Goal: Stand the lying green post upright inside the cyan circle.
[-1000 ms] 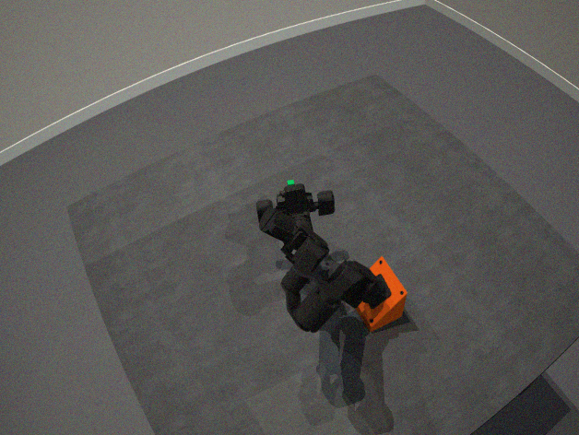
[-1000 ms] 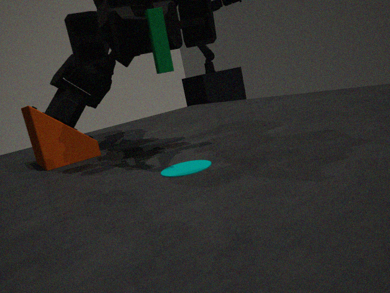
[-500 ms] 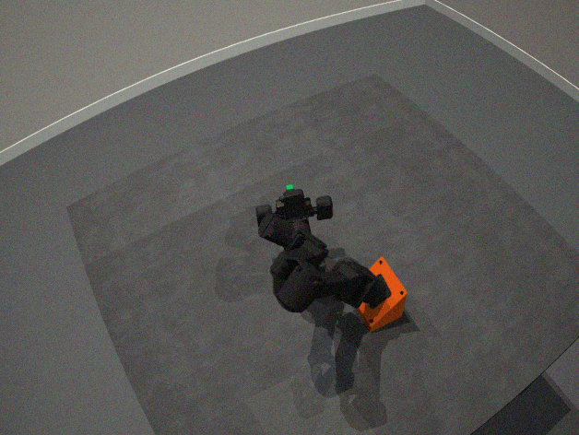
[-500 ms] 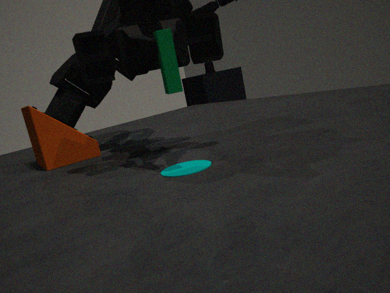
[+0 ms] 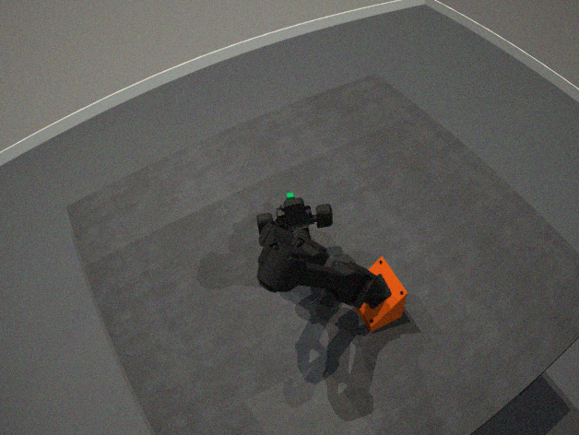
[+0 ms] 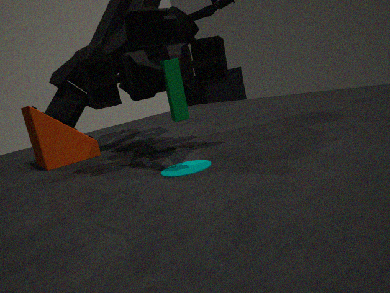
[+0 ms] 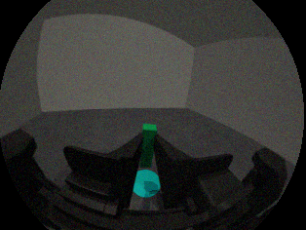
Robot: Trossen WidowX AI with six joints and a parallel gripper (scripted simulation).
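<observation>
Right now my gripper tip is 10 mm past the cyan circle and 110 mm above it. The rest, counted from my gripper tip: green post (20 mm below).
</observation>
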